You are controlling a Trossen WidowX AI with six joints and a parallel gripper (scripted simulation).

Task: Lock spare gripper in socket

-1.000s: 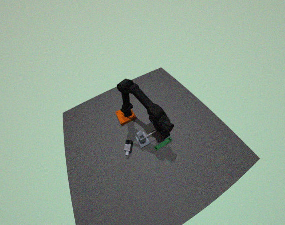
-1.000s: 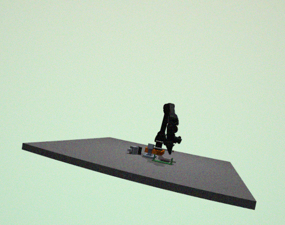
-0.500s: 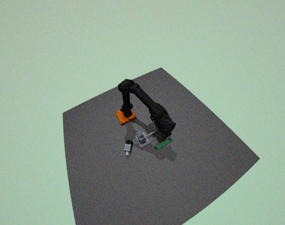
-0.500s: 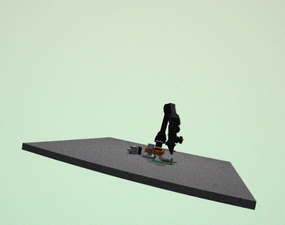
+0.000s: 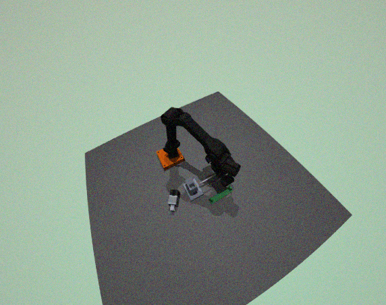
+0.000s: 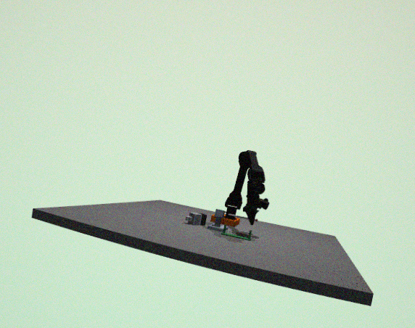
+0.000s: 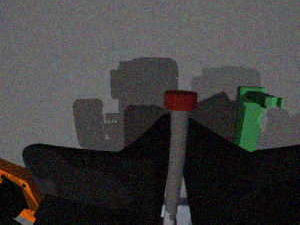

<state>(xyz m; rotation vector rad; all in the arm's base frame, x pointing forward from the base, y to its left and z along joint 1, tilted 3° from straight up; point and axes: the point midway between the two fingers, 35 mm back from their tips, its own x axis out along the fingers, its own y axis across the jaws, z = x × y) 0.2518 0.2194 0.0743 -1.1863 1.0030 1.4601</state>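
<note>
Right now the green rest is 100 mm ahead of my gripper tip, 30 mm to the right of it and 40 mm below it. The rest, counted from my gripper tip: grey mount (20 mm ahead, 170 mm to the right, 10 mm below); spare gripper (50 mm ahead, 290 mm to the right, 30 mm below).
</note>
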